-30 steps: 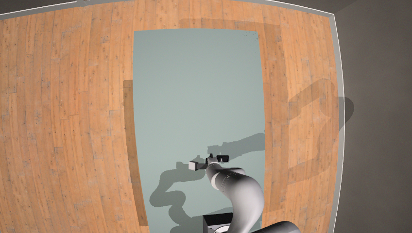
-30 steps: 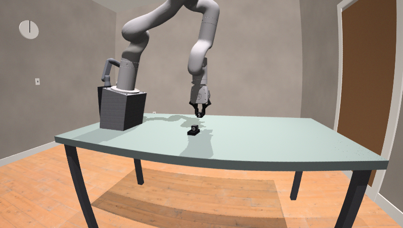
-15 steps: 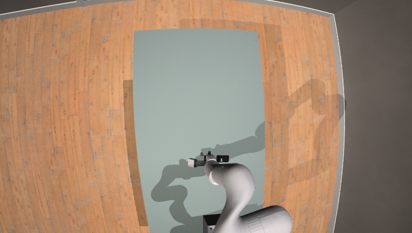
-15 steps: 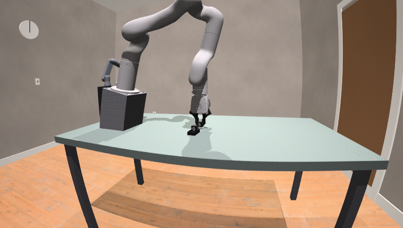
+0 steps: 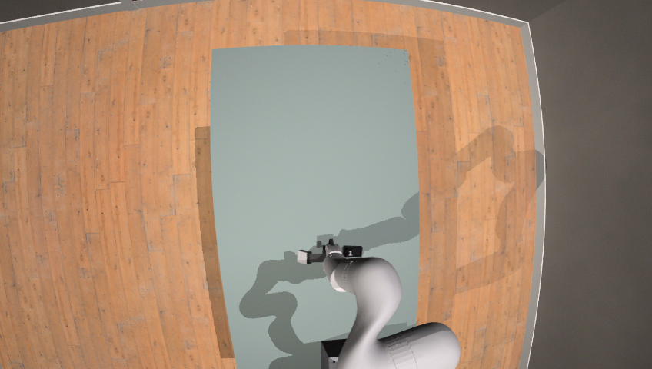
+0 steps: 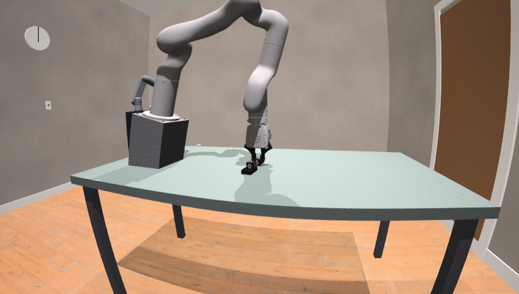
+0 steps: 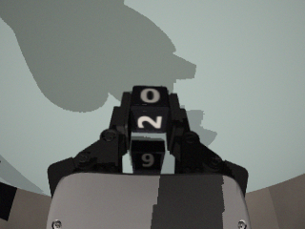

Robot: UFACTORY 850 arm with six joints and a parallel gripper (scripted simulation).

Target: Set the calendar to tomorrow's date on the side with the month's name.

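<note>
The black cube is 10 mm below my hand. Round my hand: black tray 110 mm to the right, 30 mm below, 10 mm behind.
</note>
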